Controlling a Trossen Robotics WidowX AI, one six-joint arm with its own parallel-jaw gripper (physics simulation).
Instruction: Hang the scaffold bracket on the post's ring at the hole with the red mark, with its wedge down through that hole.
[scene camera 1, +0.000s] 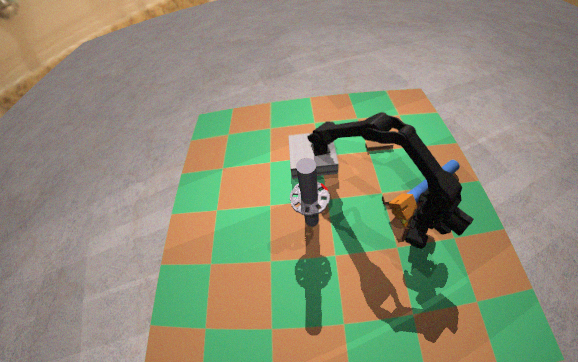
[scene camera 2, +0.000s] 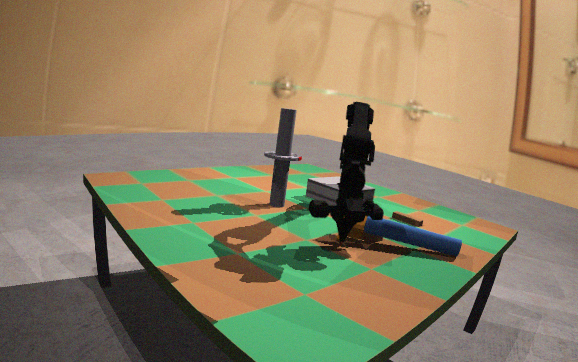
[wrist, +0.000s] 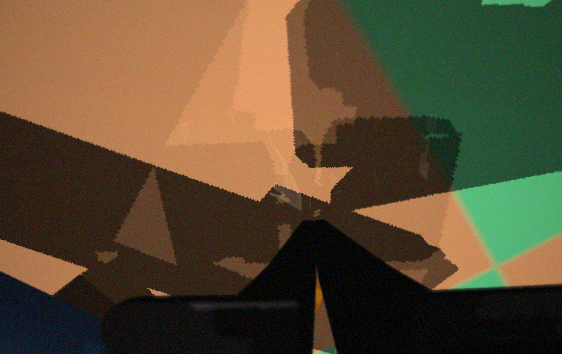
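The bracket, a blue tube with an orange head (scene camera 1: 402, 206) (scene camera 2: 362, 229), lies on the checkered table. Part of its blue tube (wrist: 35, 320) and an orange sliver of the head (wrist: 318, 296) show in the wrist view. A small yellow-green wedge (scene camera 1: 404, 221) shows under the head. My gripper (scene camera 2: 342, 237) (wrist: 313, 230) is shut and empty, pointing down low beside the head and partly hiding it; its tips are hard to make out in scene view 1. The grey post (scene camera 1: 307, 185) (scene camera 2: 285, 132) stands upright, carrying a holed ring (scene camera 1: 295, 203) (scene camera 2: 271, 155) with a red mark (scene camera 1: 324, 187) (scene camera 2: 300, 158).
A light grey box (scene camera 1: 300, 146) (scene camera 2: 320, 189) sits by the arm's base, behind the post. A thin brown block (scene camera 1: 379, 148) (scene camera 2: 407, 219) lies beyond the bracket. The arm arches over the table from the base to the bracket. The table's edge (scene camera 2: 486, 277) shows right of the tube.
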